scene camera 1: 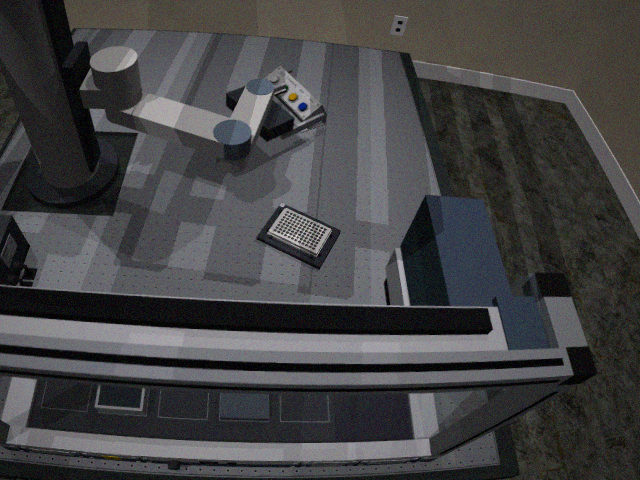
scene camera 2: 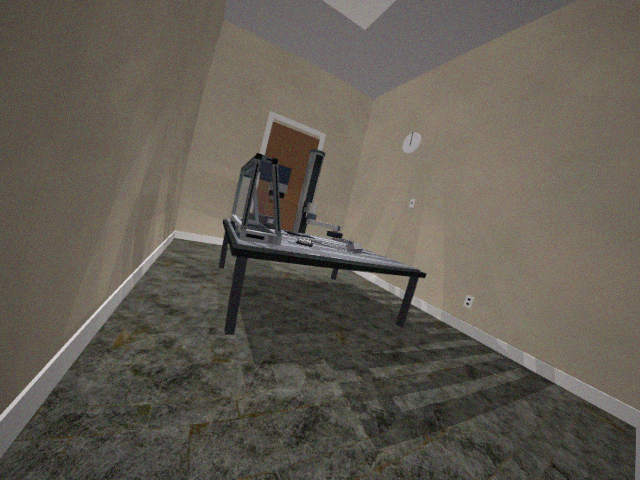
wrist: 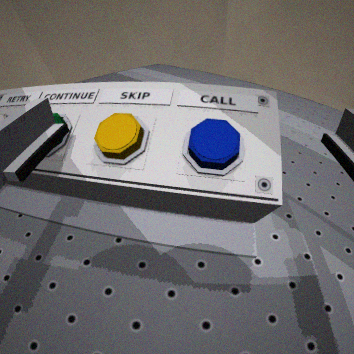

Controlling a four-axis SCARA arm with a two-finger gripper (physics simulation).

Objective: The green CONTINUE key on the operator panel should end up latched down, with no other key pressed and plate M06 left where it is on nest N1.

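Note:
The operator panel stands at the table's far side, with labels RETRY, CONTINUE, SKIP and CALL. The green CONTINUE key is mostly hidden behind the left finger in the wrist view; its height cannot be told. The yellow SKIP key and blue CALL key stand raised. My gripper is open and empty, its left finger over the CONTINUE key, its right finger beyond the panel's right end. A white well plate lies on a dark nest; no label is readable.
The arm reaches from its column to the panel. A blue box-shaped device stands at the table's right edge. A framed enclosure with outlined plate places crosses the front.

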